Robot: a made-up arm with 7 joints. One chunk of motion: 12 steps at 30 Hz.
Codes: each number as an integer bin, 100 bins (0 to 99) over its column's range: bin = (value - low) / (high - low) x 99, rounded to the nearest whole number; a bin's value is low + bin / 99 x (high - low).
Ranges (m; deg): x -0.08..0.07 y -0.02..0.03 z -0.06..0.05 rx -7..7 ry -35..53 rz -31..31
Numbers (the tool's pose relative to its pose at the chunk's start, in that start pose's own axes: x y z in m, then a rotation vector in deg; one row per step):
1: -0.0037 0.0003 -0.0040 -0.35 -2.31 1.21
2: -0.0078 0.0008 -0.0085 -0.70 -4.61 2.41
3: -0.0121 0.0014 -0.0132 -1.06 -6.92 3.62
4: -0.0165 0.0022 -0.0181 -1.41 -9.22 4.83
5: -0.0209 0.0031 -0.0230 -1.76 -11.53 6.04
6: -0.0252 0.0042 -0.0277 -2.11 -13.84 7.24
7: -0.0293 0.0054 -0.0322 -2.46 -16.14 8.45
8: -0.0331 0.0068 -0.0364 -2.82 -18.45 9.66
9: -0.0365 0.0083 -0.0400 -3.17 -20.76 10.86
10: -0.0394 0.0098 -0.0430 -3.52 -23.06 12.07
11: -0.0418 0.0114 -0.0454 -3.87 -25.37 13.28
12: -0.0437 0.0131 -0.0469 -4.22 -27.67 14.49
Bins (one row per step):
1: 50 40 50 47 37 51
2: 48 41 46 45 34 53
3: 45 42 42 42 32 55
4: 42 44 38 40 29 57
5: 39 46 33 37 26 59
6: 36 48 29 35 24 61
7: 33 50 25 32 21 63
8: 31 53 21 30 19 65
9: 29 56 18 27 16 67
10: 27 59 15 25 13 69
11: 25 62 13 22 11 71
12: 24 66 12 20 8 73

